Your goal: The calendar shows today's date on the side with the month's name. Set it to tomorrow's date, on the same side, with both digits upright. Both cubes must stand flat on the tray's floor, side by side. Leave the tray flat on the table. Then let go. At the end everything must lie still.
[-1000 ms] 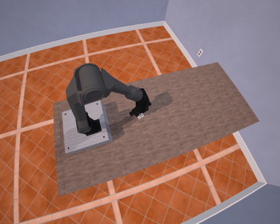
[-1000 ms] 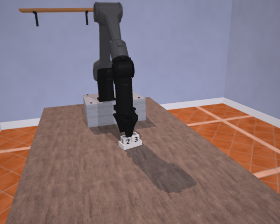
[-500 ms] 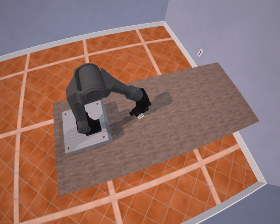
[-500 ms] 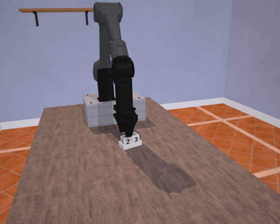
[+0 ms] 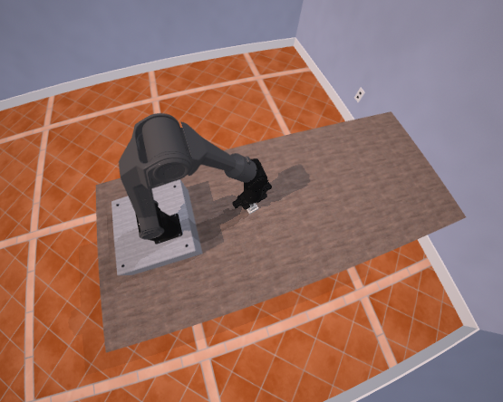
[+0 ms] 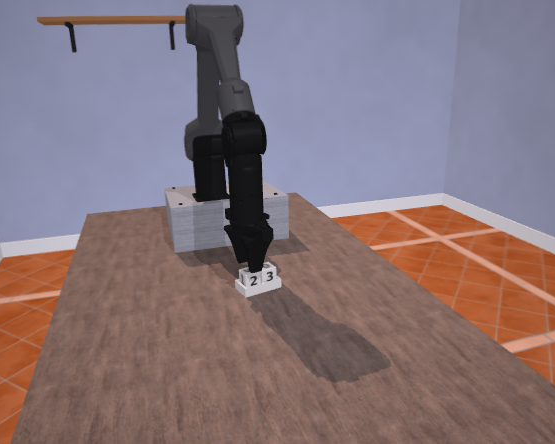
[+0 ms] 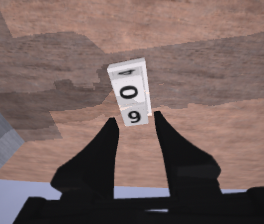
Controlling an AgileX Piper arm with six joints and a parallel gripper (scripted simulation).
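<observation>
Right now the white calendar tray is 10 mm behind my hand, 20 mm to the left of it and 40 mm below it.
</observation>
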